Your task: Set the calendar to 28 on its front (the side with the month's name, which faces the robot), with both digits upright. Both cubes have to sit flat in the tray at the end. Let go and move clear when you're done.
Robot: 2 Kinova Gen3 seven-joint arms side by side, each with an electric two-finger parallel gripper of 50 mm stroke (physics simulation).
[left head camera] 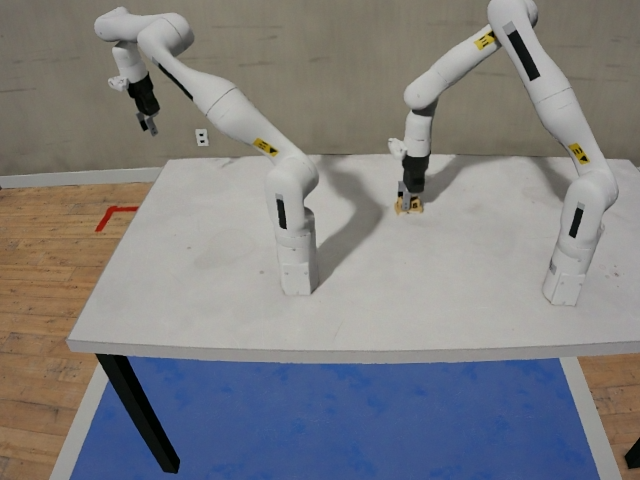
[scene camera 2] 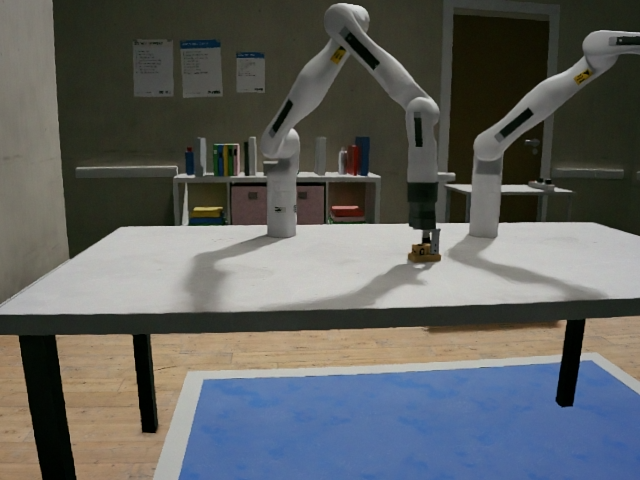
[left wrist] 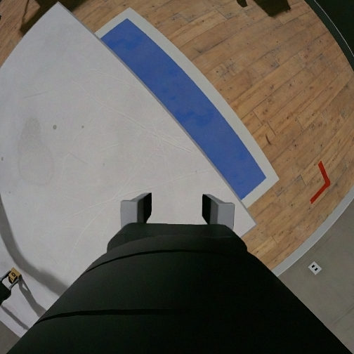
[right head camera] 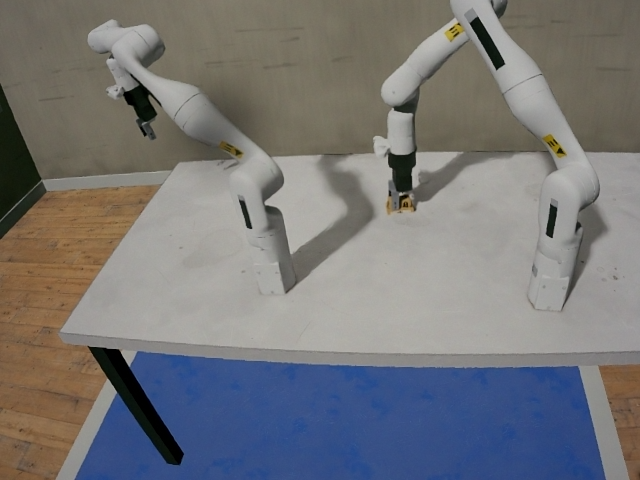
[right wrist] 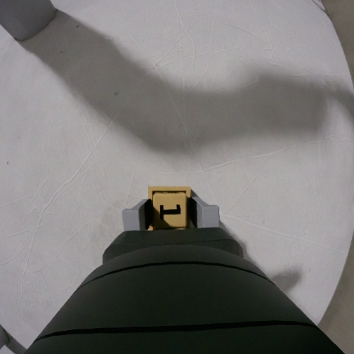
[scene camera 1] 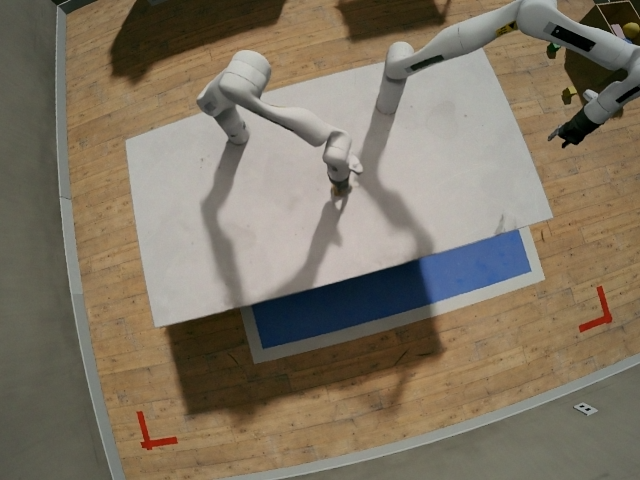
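Pixels of known places: left gripper, fingertip midpoint: (left head camera: 150, 132) (right head camera: 150, 136) (scene camera 1: 555, 142); right gripper, fingertip midpoint: (left head camera: 402, 205) (scene camera 2: 430, 252) (right head camera: 393, 204) (scene camera 1: 345, 185); left arm's base, link origin: (left head camera: 299, 281) (scene camera 2: 483, 235) (right head camera: 277, 281) (scene camera 1: 387, 104); right arm's base, link origin: (left head camera: 559, 291) (scene camera 2: 281, 234) (right head camera: 546, 295) (scene camera 1: 240, 135).
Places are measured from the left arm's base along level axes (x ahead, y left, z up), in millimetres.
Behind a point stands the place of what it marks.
Observation:
The wooden calendar tray (left head camera: 409, 212) @(z 6, x 292, y -292 mm) (scene camera 2: 423, 258) @(z 9, x 335, y -298 mm) (right wrist: 170, 188) stands on the table below my right gripper (left head camera: 404, 200) @(z 19, x 311, y -274 mm) (right head camera: 394, 200) @(z 19, x 311, y -274 mm) (right wrist: 170, 208). The gripper is low and open, its fingers on either side of one cube (right wrist: 169, 218) with a 1 on top, lying sideways in the right wrist view. This cube sits in the tray; its front digit is hidden. The other cube (left head camera: 415, 205) @(z 25, x 300, y -309 mm) (right head camera: 406, 204) @(z 26, x 300, y -310 mm) (scene camera 2: 421, 251) @(z 26, x 330, y -302 mm) is beside it, at the right in the head views; its front digit looks like an 8, too small to be sure. My left gripper (left head camera: 147, 125) @(z 231, x 401, y 479 mm) (right head camera: 145, 129) @(z 231, x 401, y 479 mm) (left wrist: 176, 204) is open and empty, high at the far left.
The white table (left head camera: 222, 304) @(z 0, x -84, y 178 mm) (scene camera 2: 206, 279) @(z 0, x 459, y -819 mm) carries both arm bases. The left arm's base (left head camera: 298, 266) @(z 90, x -46, y -7 mm) and the right arm's base (left head camera: 565, 281) @(z 75, x -82, y -626 mm) stand nearer the head cameras than the calendar. A shelf (scene camera 2: 310, 178) with books and a side table (scene camera 2: 509, 189) are behind in scene camera 2.

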